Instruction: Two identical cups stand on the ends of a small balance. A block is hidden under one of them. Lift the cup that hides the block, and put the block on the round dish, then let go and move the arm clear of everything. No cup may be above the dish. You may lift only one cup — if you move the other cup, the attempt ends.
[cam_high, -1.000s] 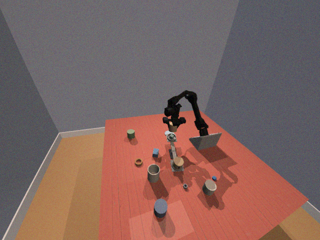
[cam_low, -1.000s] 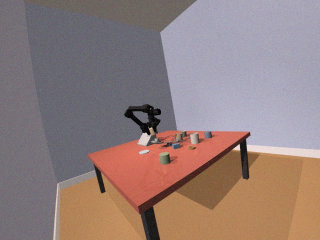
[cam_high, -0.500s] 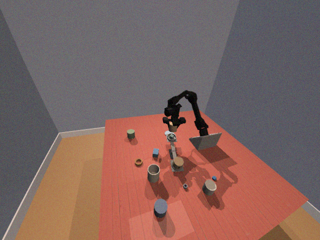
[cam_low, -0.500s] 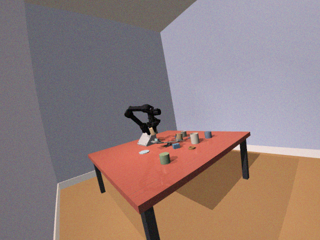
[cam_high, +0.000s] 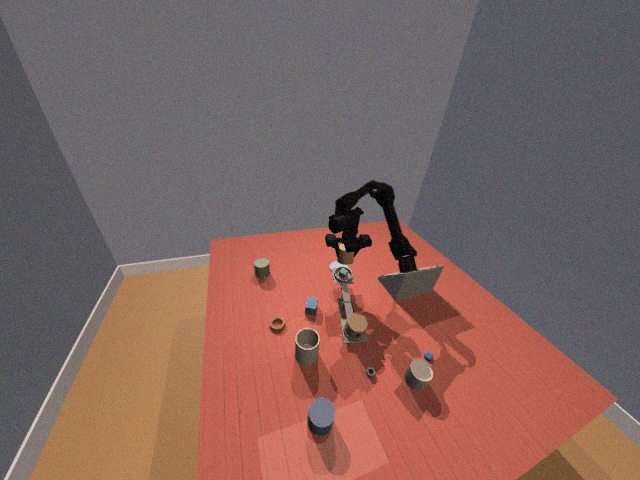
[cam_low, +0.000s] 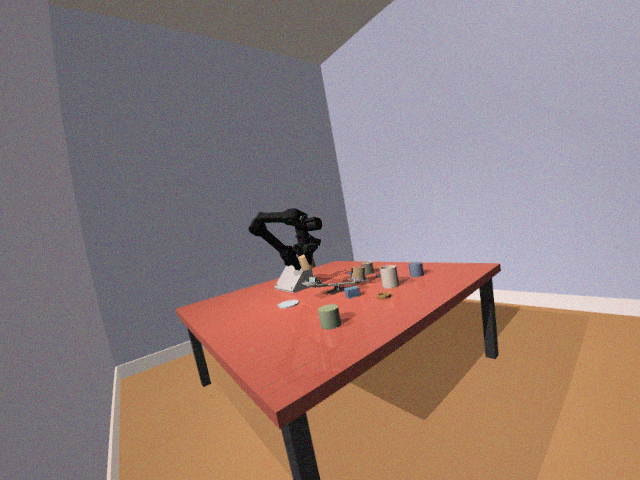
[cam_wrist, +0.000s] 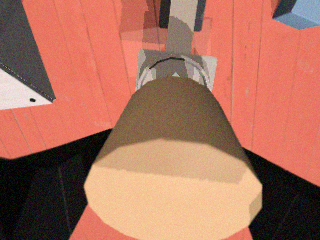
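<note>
The pale green block is 10 mm to the left of my gripper tip and 80 mm below it. Round my gripper tip: tan cup 20 mm to the right, 10 mm above; green cylinder 340 mm ahead, 130 mm to the right, 130 mm below; round dish 30 mm behind, 130 mm to the right, 170 mm below.
</note>
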